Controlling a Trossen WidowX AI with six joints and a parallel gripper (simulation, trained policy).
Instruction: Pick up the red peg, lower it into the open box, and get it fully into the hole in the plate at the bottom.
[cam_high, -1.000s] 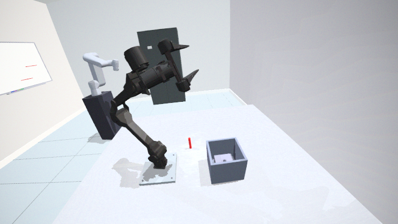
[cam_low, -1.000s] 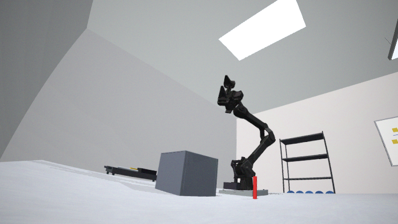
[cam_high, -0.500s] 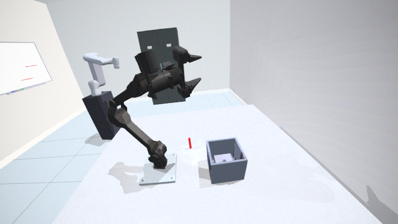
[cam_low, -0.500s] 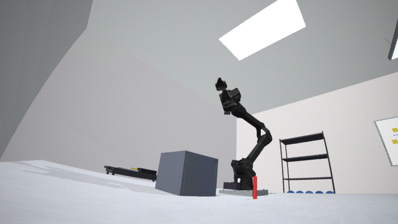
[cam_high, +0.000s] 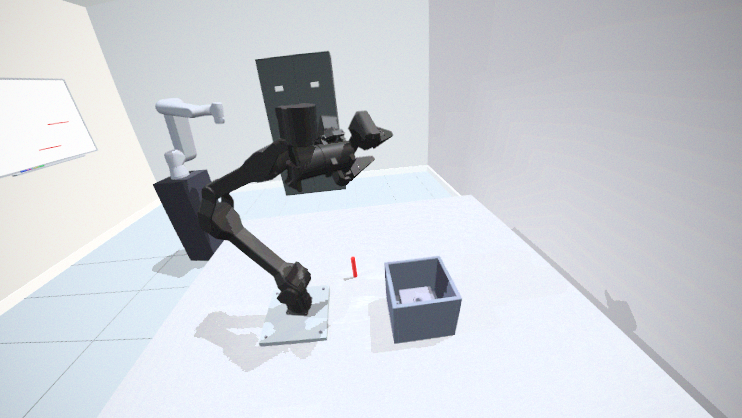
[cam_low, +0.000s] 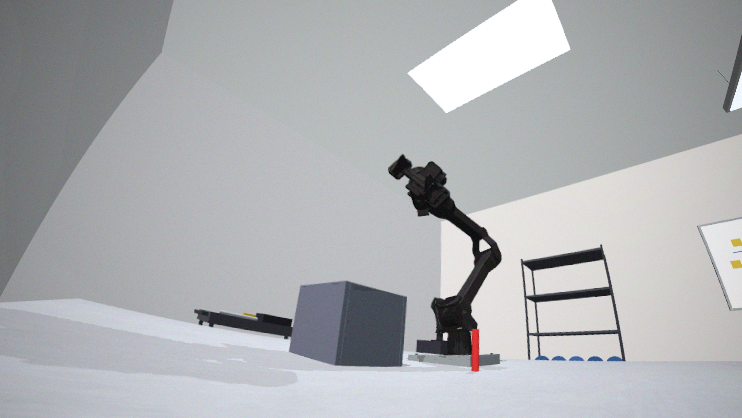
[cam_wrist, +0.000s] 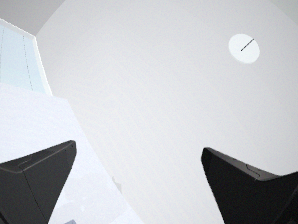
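The red peg is 410 mm below my gripper tip, 120 mm behind it and 70 mm to the left of it.
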